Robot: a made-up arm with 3 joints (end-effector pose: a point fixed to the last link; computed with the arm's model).
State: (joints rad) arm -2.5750 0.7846 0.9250
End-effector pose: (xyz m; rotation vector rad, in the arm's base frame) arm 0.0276 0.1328 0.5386 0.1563 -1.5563 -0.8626
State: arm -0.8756 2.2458 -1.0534
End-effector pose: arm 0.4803 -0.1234 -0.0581 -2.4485 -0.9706 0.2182
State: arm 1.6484 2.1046 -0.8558
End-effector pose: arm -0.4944 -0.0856 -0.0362 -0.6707 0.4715 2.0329
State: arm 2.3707 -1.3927 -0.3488
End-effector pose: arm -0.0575 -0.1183 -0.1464 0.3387 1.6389 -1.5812
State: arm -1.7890 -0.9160 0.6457
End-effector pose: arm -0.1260 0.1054 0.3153 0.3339 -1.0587 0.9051
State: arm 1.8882 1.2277 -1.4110
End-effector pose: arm -0.3988 0.1890 0.1030 0.0975 0.4153 1.2343
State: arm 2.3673 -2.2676 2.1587
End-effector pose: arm -0.0014 -0.2281 -0.0037 -2.4282 -0.8780 0.2542
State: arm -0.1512 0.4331 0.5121
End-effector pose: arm 0.2635 0.2091 -0.1043 -0.4117 0.3552 -0.1418
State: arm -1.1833 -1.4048 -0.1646
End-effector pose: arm -0.0469 -0.1046 0.3861 1.3095 -1.1059 0.7314
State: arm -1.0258 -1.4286 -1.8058
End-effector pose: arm -0.0809 -0.1799 0.2803 1.7739 -2.1856 -0.7292
